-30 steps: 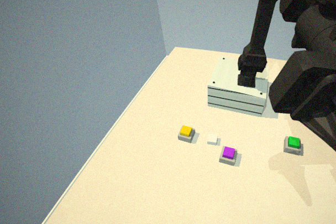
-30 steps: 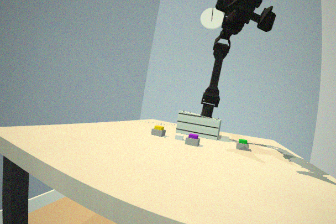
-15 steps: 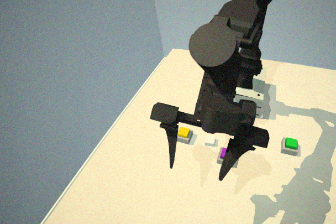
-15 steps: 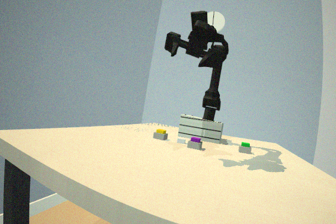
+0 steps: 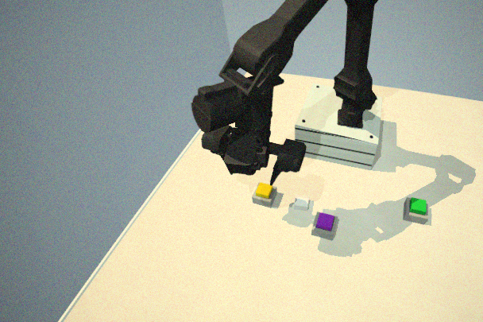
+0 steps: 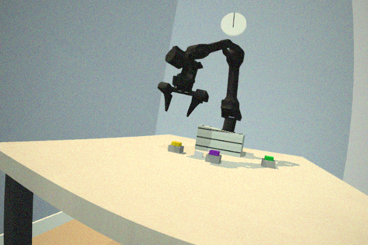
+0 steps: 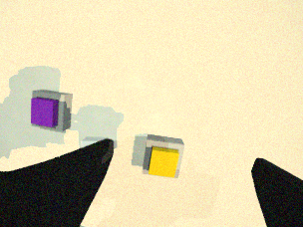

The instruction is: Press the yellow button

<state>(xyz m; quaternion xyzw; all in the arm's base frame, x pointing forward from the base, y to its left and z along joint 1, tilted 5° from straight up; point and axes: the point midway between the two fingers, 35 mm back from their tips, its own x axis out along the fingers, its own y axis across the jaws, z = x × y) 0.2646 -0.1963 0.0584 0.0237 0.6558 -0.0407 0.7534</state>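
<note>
The yellow button lies 11 cm below my gripper tip and 6 cm behind it. The rest, counted from my gripper tip: green button: 36 cm to the left, 11 cm below, 7 cm behind; then purple button: 16 cm to the left, 11 cm below; then white block: 14 cm below, 10 cm to the left, 5 cm behind.
</note>
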